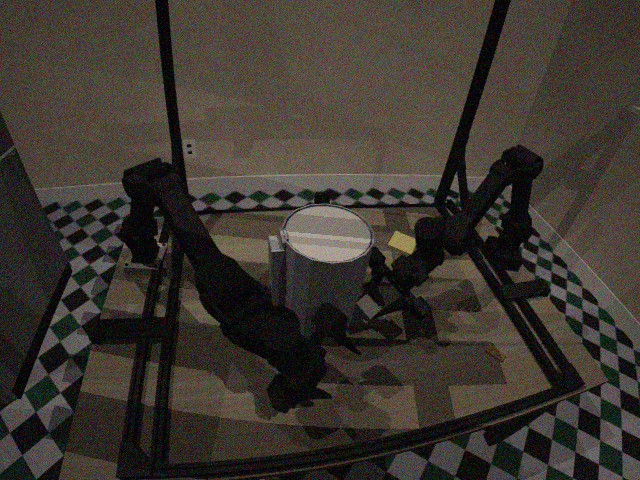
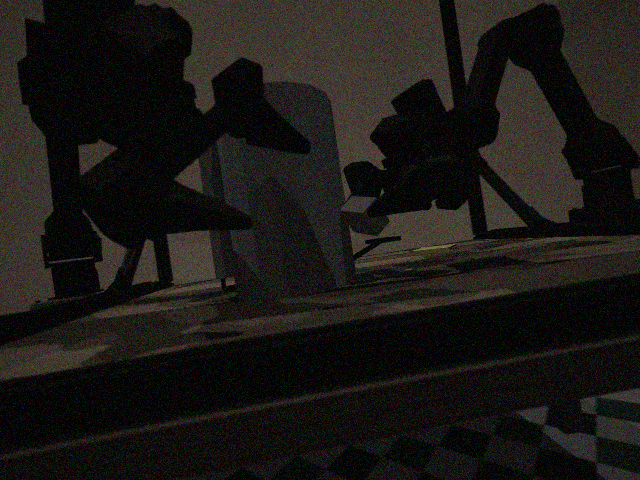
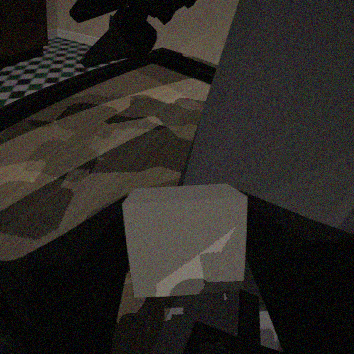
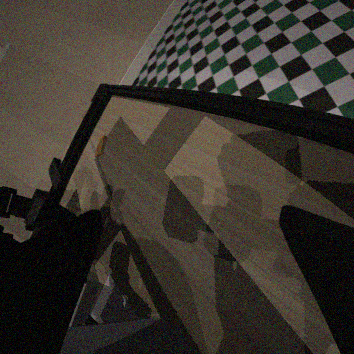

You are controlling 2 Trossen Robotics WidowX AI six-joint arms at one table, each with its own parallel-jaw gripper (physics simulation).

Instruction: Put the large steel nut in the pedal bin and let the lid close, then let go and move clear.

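Pixels of known places: left gripper, fingertip midpoint: (image 1: 365, 309) (image 2: 355, 212) (image 3: 182, 202); right gripper, fingertip midpoint: (image 1: 345, 375) (image 2: 283, 182) (image 3: 78, 45) (image 4: 192, 217); left arm's base, origin of the base link: (image 1: 506, 247) (image 2: 610, 204); right arm's base, origin of the base link: (image 1: 145, 254) (image 2: 77, 295).
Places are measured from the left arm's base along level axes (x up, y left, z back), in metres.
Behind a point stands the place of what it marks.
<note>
The grey pedal bin (image 1: 323, 281) @[y 0.400, x 0.160, z -0.546 m] (image 2: 290, 210) @[y 0.394, x 0.054, z -0.521 m] (image 3: 281, 105) @[y 0.338, x 0.095, z -0.471 m] stands in the middle of the table, and its pale round lid (image 1: 328, 232) @[y 0.321, x 0.204, z -0.552 m] lies flat on top. My left gripper (image 1: 377, 295) (image 2: 358, 200) @[y 0.350, x 0.042, z -0.451 m] is shut on the large steel nut (image 3: 186, 239) @[y 0.335, x 0.049, z -0.435 m] (image 2: 362, 216) @[y 0.365, x 0.035, z -0.442 m], a pale grey block. It holds the nut just above the table, close to the bin's right side and well below the lid. My right gripper (image 1: 339, 371) @[y 0.519, x 0.062, z -0.483 m] (image 2: 275, 186) @[y 0.519, x 0.062, z -0.483 m] is open and empty, low at the bin's front. The foot of the bin is hidden in its shadow.
A yellow pad (image 1: 402, 242) @[y 0.013, x -0.038, z -0.336 m] (image 2: 434, 248) @[y 0.045, x -0.037, z -0.337 m] lies behind my left gripper. A small orange piece (image 1: 495, 353) @[y 0.367, x -0.039, z -0.114 m] (image 4: 101, 145) @[y 0.370, x -0.041, z -0.122 m] lies near the table's right edge. Black frame posts (image 1: 170, 95) @[y 0.053, x 0.339, z -0.991 m] (image 1: 475, 95) @[y -0.218, x 0.378, z -0.189 m] and a low black rail (image 1: 366, 448) @[y 0.616, x -0.028, z -0.421 m] surround the table.
</note>
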